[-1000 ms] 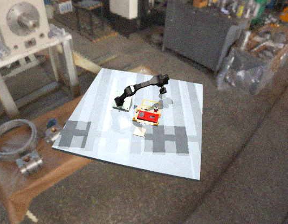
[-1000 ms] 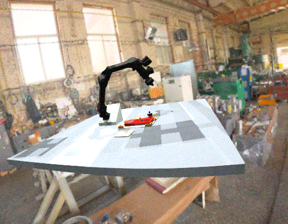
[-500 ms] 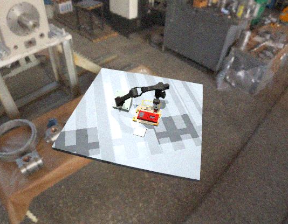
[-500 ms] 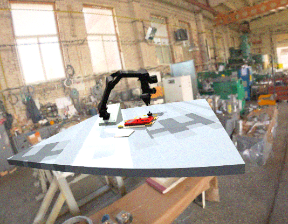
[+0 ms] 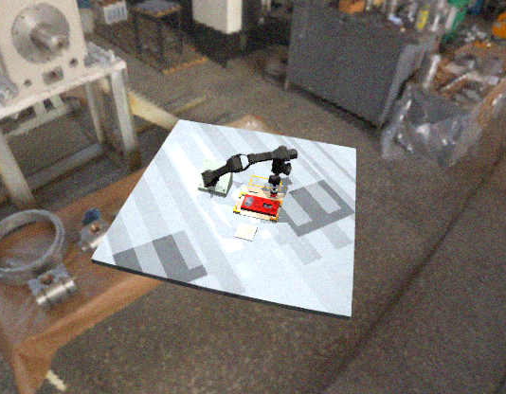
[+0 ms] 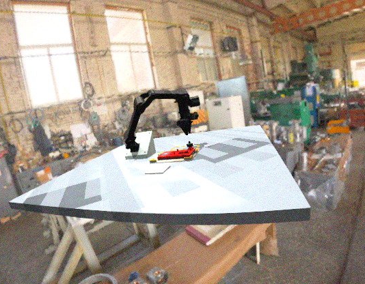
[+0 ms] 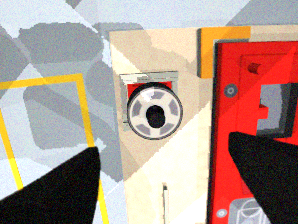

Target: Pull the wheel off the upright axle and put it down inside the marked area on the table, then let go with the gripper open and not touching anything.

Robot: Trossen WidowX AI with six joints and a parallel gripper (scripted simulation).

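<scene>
My gripper tip is 7 cm above the dark wheel.
</scene>
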